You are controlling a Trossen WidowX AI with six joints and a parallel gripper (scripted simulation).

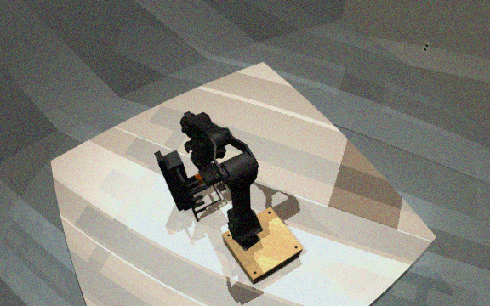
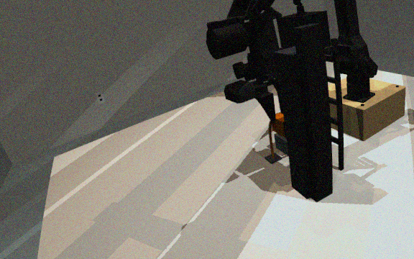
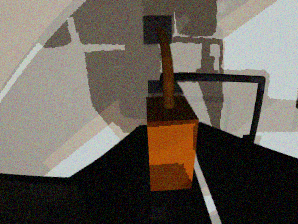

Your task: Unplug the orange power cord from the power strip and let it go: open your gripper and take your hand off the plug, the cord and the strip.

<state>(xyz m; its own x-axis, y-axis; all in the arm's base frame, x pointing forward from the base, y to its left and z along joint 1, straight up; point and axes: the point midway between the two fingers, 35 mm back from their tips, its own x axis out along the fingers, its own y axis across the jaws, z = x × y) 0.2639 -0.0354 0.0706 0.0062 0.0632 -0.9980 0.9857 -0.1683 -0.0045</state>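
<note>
My gripper tip is now 2 cm short of the tall black tower, 12 cm to the right of it and 4 cm below it. From my gripper tip the other things lie so: orange plug 3 cm to the left.
</note>
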